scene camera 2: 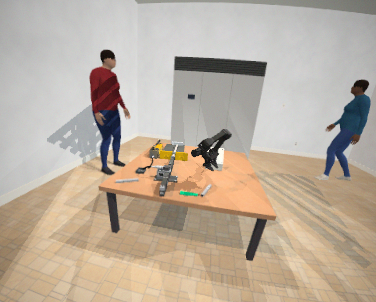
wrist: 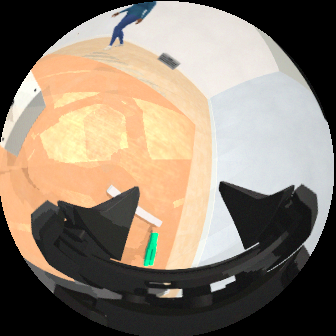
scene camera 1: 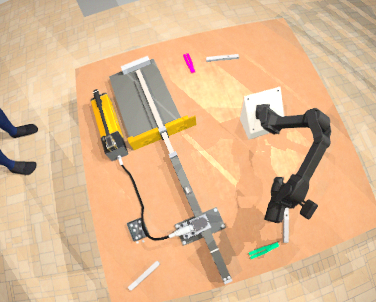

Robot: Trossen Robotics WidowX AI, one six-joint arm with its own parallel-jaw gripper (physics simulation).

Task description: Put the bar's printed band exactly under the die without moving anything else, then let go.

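Places are measured from the arm's base along level axes (x ahead, y left, z up), in centimetres.
Where they show: gripper, between the fingertips: (scene camera 2: 215, 170) (wrist: 180, 187); arm's base, origin of its link: (scene camera 1: 262, 111).
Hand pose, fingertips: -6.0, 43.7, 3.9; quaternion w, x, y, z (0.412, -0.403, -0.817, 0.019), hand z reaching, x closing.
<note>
Things, the pixels of their top centre, and the offset from my fingertips, as dx, dy, dz. "*": a spot on its surface instead.
- long straight bar, a spot on its surface: (scene camera 1: 181, 175) * +44.9, -24.0, -10.2
- small light mark, a spot on its surface: (scene camera 1: 188, 190) * +43.1, -17.4, -10.8
- thin pale line, a spot on its surface: (scene camera 1: 214, 250) * +37.1, +8.8, -10.1
- short pale bar, centre of its top: (wrist: 137, 209) (scene camera 1: 286, 222) (scene camera 2: 206, 188) +4.5, +3.5, -15.8
- green tool, centre of its top: (wrist: 151, 251) (scene camera 1: 264, 250) (scene camera 2: 188, 193) +16.3, +13.0, -16.6
- lower-left bar, centre of its top: (scene camera 1: 143, 276) +67.8, +15.2, -15.8
- upper bar, centre of its top: (scene camera 1: 222, 56) +13.8, -85.3, -15.8
- magenta tool, centre of its top: (scene camera 1: 189, 62) +31.7, -85.5, -16.6
- yellow pump, a spot on its surface: (scene camera 1: 103, 114) * +75.4, -56.9, -5.3
- black hose, a spot on its surface: (scene camera 1: 141, 200) * +64.1, -17.7, -16.7
A long straight bar (scene camera 1: 181, 175) runs from the grey bed, past the yellow fence and through the press unit (scene camera 1: 200, 223) (scene camera 2: 165, 172). Its upper stretch is pale and its lower stretch grey. A small light mark (scene camera 1: 188, 190) lies above the press unit and a thin pale line (scene camera 1: 214, 250) below it; which is the printed band I cannot tell. The die cannot be made out separately in the press unit. My gripper (scene camera 1: 275, 199) (scene camera 2: 195, 152) (wrist: 180, 187) is open and empty, raised over the table right of the press unit, apart from the bar.
A short pale bar (scene camera 1: 286, 227) (scene camera 2: 206, 190) (wrist: 150, 217) and green tool (scene camera 1: 264, 250) (scene camera 2: 188, 193) (wrist: 151, 249) lie near the gripper. Other pieces are a lower-left bar (scene camera 1: 144, 275), upper bar (scene camera 1: 222, 58), magenta tool (scene camera 1: 189, 63), yellow pump (scene camera 1: 103, 114) and black hose (scene camera 1: 141, 200).
</note>
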